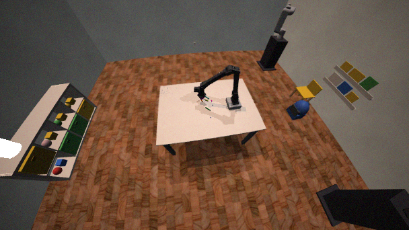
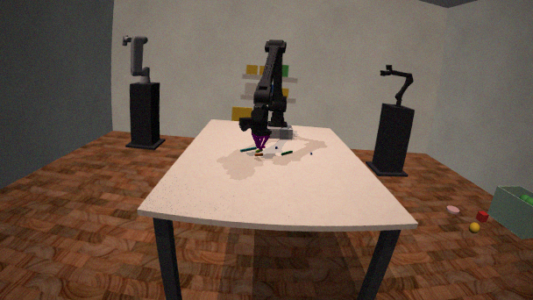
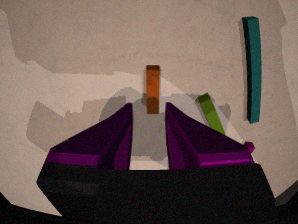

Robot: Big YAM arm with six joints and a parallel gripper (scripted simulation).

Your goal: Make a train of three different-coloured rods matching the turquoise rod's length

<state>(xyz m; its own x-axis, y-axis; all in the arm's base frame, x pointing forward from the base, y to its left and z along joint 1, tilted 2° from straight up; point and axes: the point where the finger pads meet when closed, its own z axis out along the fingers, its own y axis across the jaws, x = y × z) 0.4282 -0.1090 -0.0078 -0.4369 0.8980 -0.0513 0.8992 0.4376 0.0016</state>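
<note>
The orange rod is 40 mm below my hand. From my hand the other things lie so: magenta rod (130 mm behind, 20 mm to the left, 40 mm below); lime rod (70 mm behind, 40 mm below); turquoise rod (70 mm behind, 50 mm to the right, 40 mm below).
</note>
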